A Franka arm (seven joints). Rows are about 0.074 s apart.
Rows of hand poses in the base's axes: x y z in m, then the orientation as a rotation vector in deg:
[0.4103, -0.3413, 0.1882, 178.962, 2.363, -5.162]
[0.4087, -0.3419, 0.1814, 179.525, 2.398, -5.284]
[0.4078, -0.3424, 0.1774, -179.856, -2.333, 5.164]
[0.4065, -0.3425, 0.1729, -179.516, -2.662, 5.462]
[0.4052, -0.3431, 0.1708, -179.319, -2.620, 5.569]
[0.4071, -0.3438, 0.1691, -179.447, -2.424, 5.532]
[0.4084, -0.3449, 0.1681, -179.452, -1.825, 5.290]
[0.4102, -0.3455, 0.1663, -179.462, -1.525, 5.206]
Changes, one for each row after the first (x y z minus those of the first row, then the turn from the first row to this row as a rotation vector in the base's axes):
[-0.0016, -0.0006, -0.0068, 0.566, 0.075, 0.001]
[-0.0025, -0.0011, -0.0108, 1.002, -0.002, -0.055]
[-0.0038, -0.0012, -0.0153, 1.331, 0.200, 0.146]
[-0.0051, -0.0018, -0.0174, 1.524, 0.275, 0.115]
[-0.0032, -0.0025, -0.0191, 1.397, 0.246, -0.007]
[-0.0019, -0.0036, -0.0201, 1.397, 0.088, -0.389]
[-0.0001, -0.0042, -0.0219, 1.388, 0.033, -0.579]

